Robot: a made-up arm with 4 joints.
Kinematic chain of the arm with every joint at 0, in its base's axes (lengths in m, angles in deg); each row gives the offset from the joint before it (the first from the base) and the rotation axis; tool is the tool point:
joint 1: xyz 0 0 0.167 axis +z
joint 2: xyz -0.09 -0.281 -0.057 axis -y
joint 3: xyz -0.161 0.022 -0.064 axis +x
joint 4: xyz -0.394 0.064 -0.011 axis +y
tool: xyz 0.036 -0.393 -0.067
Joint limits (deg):
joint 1: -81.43..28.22
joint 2: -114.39..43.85
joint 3: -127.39..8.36
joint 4: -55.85..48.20
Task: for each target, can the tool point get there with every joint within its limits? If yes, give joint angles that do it. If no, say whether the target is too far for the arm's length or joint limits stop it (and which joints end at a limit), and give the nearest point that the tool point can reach.
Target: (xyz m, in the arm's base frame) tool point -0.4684 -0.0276 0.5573
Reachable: yes | joints -20.05 -24.88 -112.91 -21.27
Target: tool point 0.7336 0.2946 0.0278
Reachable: no: joint limits stop it (at a limit: joint 1, joint 2) | nearest point 0.3983 -0.0096 0.4413 | short by 0.613 m
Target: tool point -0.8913 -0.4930 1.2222
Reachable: no: too far | nearest point -0.5551 -0.3070 0.6943 | short by 0.653 m
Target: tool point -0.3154 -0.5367 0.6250
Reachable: yes | joints 8.87 -40.59 -63.79 36.74
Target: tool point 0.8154 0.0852 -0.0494
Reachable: no: joint limits stop it (at a limit: joint 1, joint 2) | nearest point 0.4393 -0.0795 0.4373 | short by 0.637 m
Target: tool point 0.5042 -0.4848 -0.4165
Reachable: no: joint limits stop it (at a limit: joint 1, joint 2, joint 3) | nearest point -0.0188 -0.6623 -0.3677 | short by 0.554 m
